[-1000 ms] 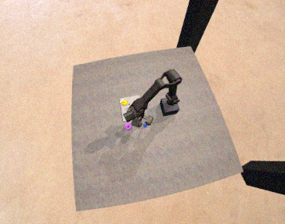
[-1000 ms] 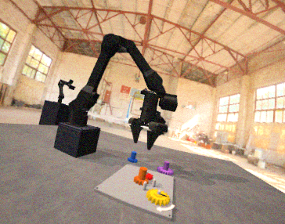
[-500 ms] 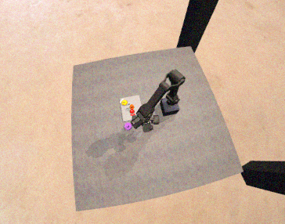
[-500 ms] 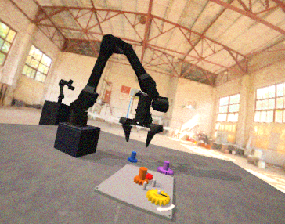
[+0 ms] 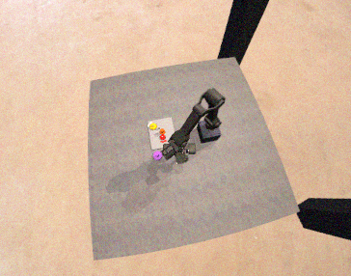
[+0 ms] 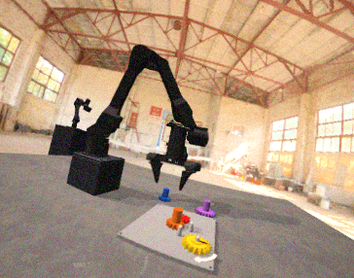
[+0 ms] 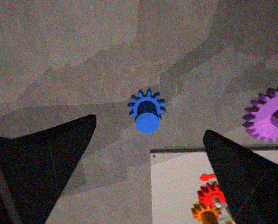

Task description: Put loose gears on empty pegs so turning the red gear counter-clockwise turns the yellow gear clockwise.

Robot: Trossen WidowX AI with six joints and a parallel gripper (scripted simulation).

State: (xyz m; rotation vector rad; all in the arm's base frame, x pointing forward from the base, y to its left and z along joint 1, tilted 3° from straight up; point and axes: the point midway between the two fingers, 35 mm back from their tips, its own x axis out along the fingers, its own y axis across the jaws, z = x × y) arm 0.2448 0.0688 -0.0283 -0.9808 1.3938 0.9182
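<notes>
Right now the blue gear is 3 cm below my gripper tip. Round my gripper tip: red gear 14 cm to the right, 6 cm ahead, 3 cm below; then purple gear 13 cm ahead, 4 cm to the right, 3 cm below; then red arrow 12 cm to the right, 7 cm ahead, 4 cm below.
</notes>
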